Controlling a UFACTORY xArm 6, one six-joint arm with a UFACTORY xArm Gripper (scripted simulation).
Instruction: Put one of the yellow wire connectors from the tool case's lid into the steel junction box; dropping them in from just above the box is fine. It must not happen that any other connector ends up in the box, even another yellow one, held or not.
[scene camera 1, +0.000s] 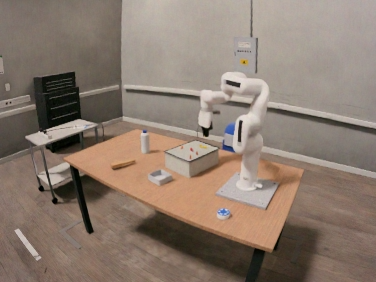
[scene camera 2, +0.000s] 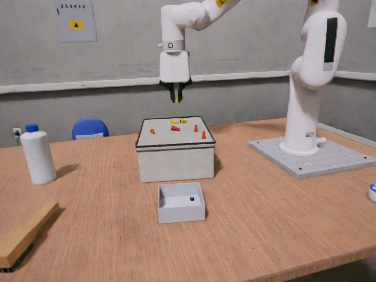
Observation:
In view: my gripper (scene camera 2: 176, 102), a tool case (scene camera 2: 168, 155) and a white bottle (scene camera 2: 35, 142).
The tool case is seen too in scene camera 1 (scene camera 1: 188, 169).

